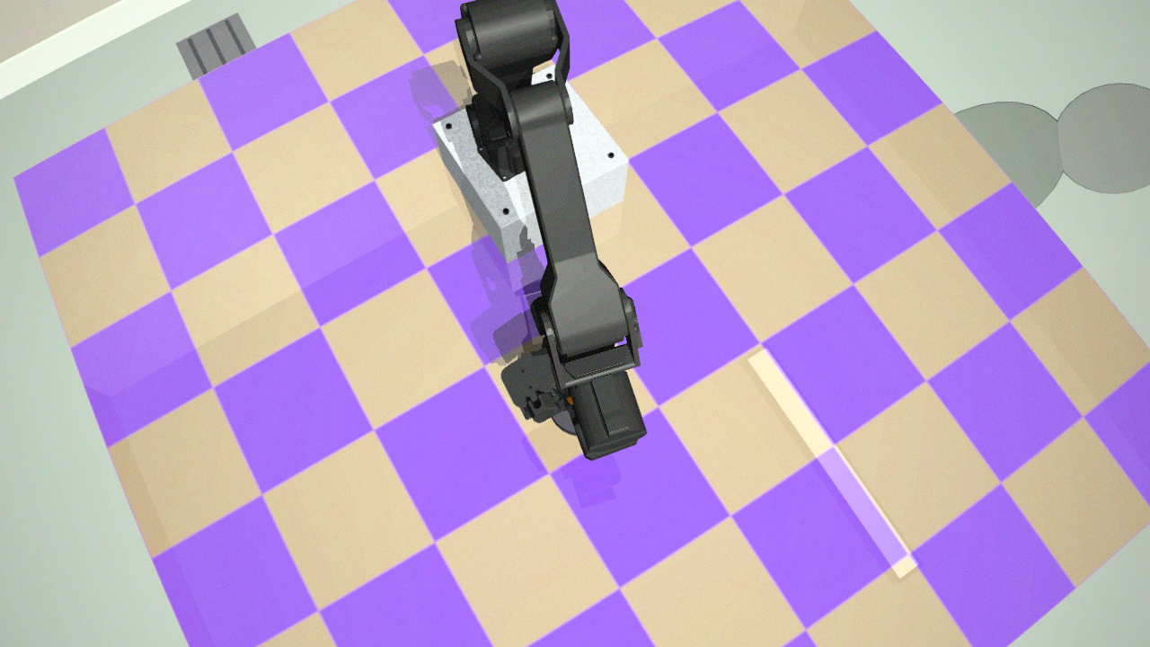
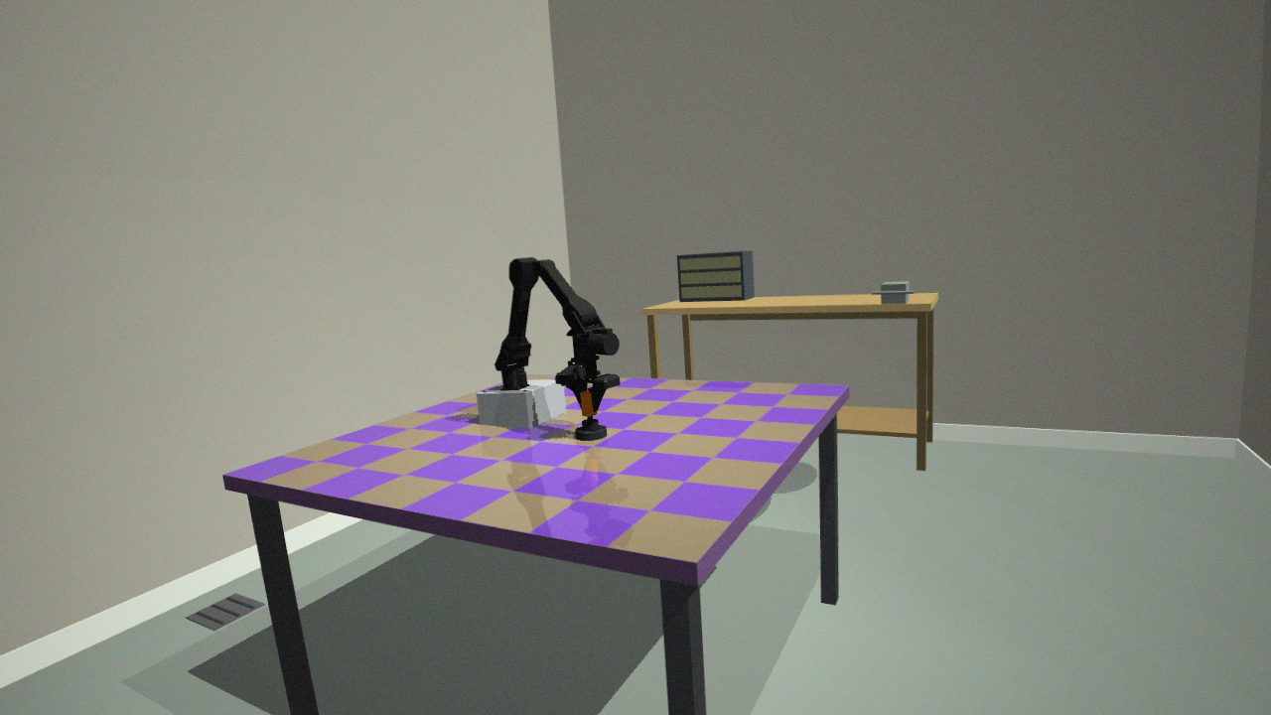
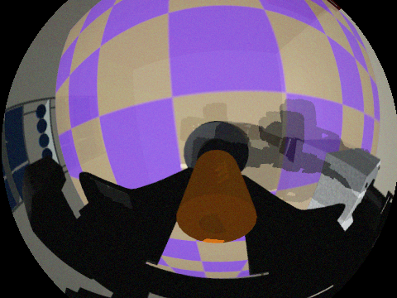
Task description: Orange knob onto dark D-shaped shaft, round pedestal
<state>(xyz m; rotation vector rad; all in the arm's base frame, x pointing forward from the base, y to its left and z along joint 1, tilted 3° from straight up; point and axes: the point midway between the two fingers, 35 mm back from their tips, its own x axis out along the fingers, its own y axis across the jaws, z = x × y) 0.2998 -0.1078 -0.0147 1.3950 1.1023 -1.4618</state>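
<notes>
The orange knob lies 2 cm above my gripper tip. The rest, counted from my gripper tip: D-shaped shaft: 4 cm below.
</notes>
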